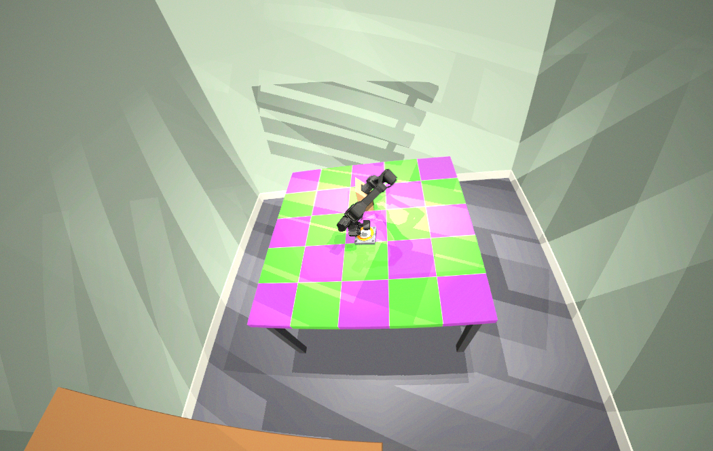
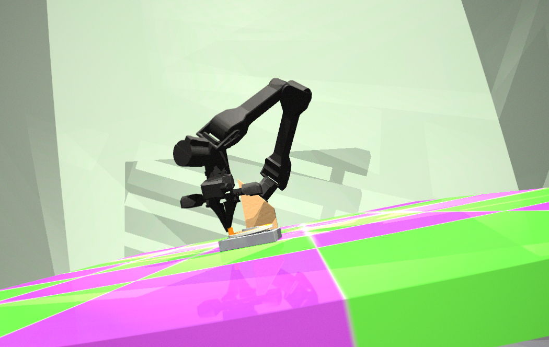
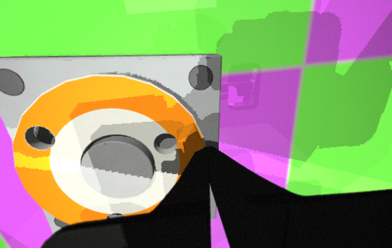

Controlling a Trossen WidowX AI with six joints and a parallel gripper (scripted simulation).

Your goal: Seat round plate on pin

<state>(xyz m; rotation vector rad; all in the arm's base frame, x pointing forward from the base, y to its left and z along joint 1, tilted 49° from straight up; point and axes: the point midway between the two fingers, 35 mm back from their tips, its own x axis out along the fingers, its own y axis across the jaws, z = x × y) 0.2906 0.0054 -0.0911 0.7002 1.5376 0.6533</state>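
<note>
Right now the round plate is 3 cm to the left of my gripper tip.
</note>
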